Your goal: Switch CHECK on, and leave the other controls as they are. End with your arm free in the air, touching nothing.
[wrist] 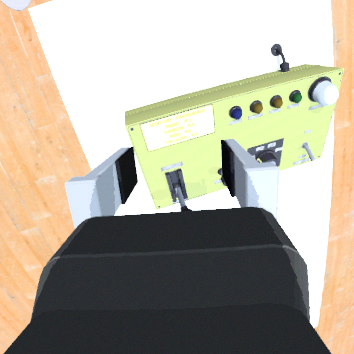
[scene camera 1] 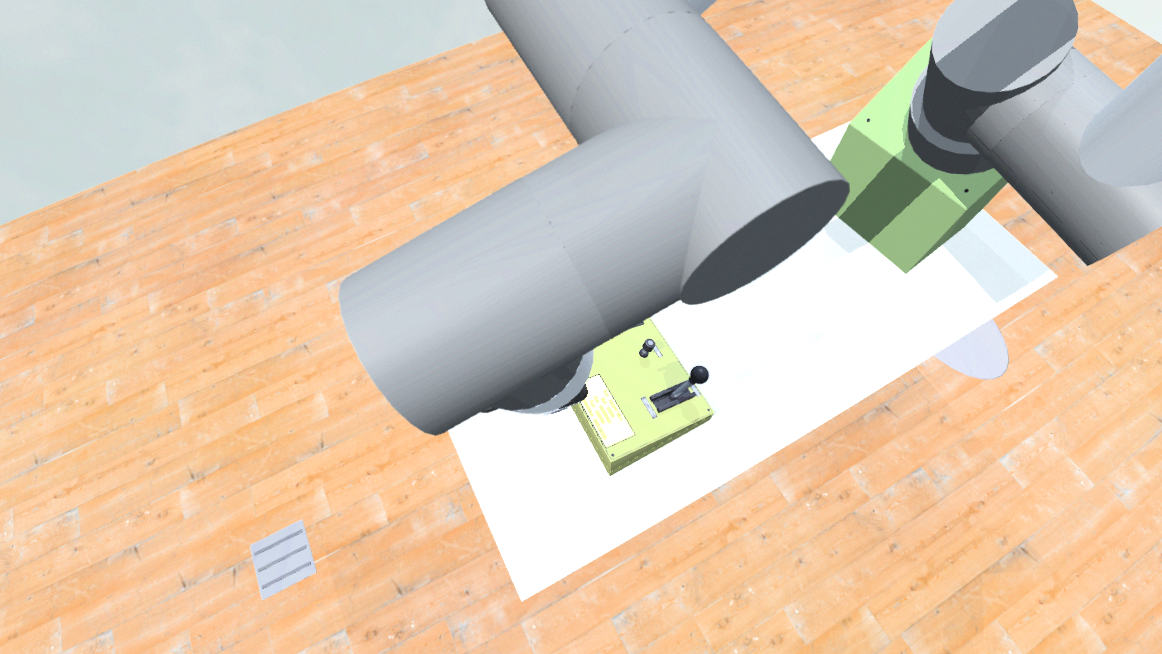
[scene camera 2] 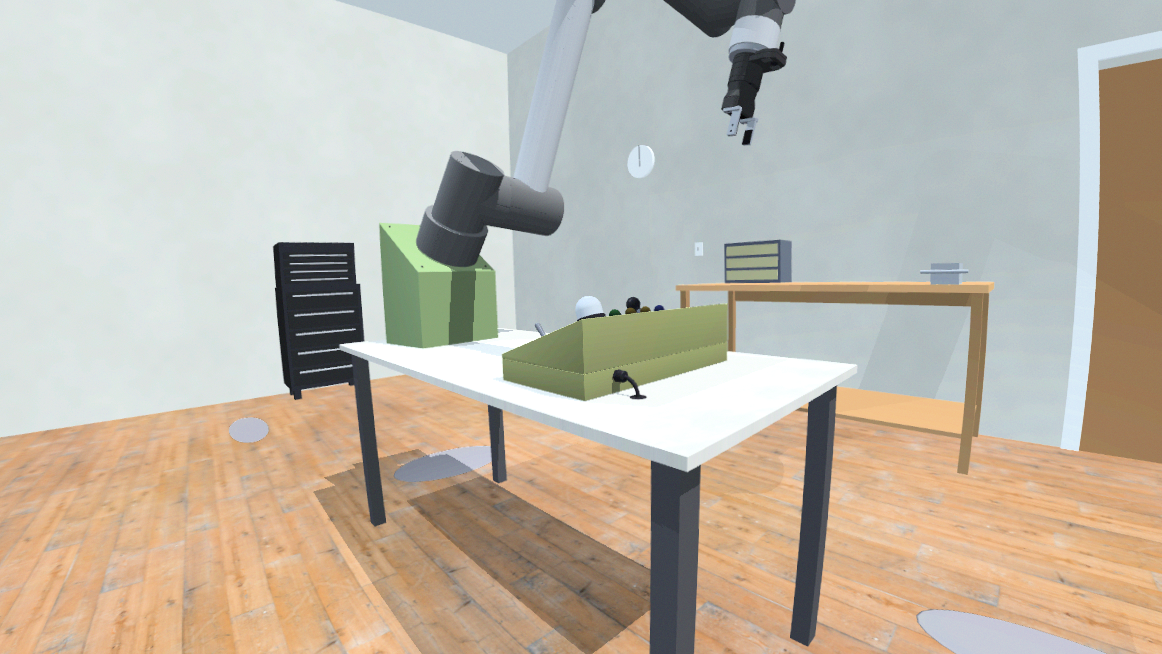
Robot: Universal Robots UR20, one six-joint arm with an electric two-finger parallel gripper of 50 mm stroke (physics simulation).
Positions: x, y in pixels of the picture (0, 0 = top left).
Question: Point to a yellow-green console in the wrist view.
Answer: At 177, 139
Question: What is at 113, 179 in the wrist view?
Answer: My gripper.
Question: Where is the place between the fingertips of my gripper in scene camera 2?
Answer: At 738, 140
